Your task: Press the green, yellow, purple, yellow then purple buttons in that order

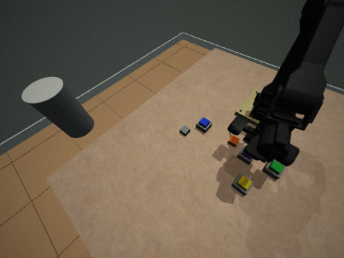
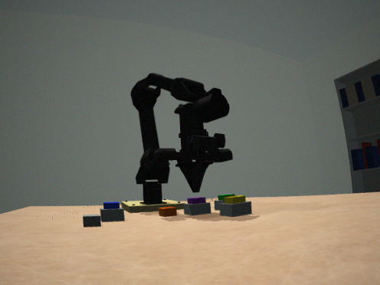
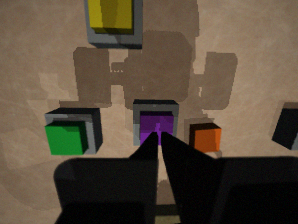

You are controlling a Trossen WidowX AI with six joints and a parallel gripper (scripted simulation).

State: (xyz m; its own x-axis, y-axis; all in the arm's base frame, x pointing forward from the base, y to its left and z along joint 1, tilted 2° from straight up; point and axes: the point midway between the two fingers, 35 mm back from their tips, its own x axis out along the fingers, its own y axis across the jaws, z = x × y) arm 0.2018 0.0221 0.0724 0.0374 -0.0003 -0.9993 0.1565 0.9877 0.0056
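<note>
My gripper tip is 2 cm above the purple button. From my gripper tip the other things lie so: green button (9 cm to the left, 2 cm below); then yellow button (11 cm ahead, 2 cm to the left, 2 cm below); then orange block (3 cm behind, 6 cm to the right, 4 cm below).
</note>
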